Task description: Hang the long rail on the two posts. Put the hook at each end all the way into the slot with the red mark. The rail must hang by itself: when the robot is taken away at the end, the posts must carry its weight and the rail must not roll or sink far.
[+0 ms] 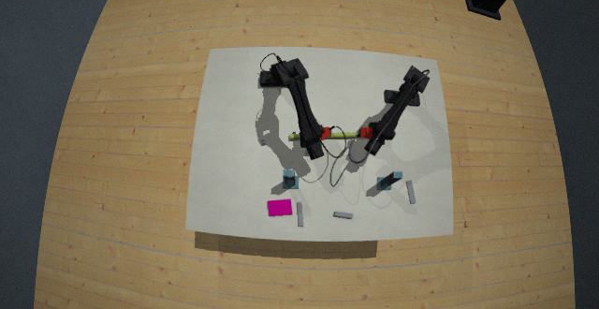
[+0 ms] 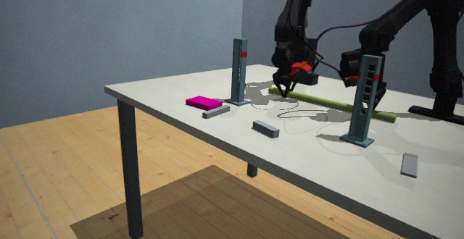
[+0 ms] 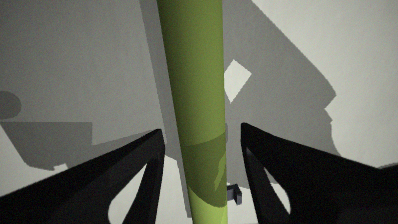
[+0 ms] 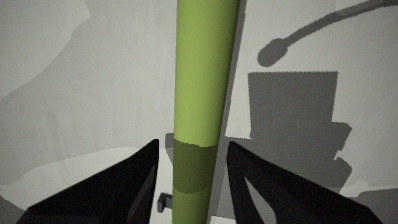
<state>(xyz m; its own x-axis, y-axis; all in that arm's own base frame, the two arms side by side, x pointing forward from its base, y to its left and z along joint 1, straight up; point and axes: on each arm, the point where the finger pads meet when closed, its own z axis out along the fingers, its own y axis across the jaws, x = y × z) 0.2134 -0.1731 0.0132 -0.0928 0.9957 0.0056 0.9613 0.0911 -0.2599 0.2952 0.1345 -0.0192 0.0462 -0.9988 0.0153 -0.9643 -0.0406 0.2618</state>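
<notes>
My left hand is 1 cm short of the green rail, 15 cm to the left of it and 1 cm above it. Round my left hand: magenta block: 39 cm ahead, 38 cm to the right, 1 cm below.
</notes>
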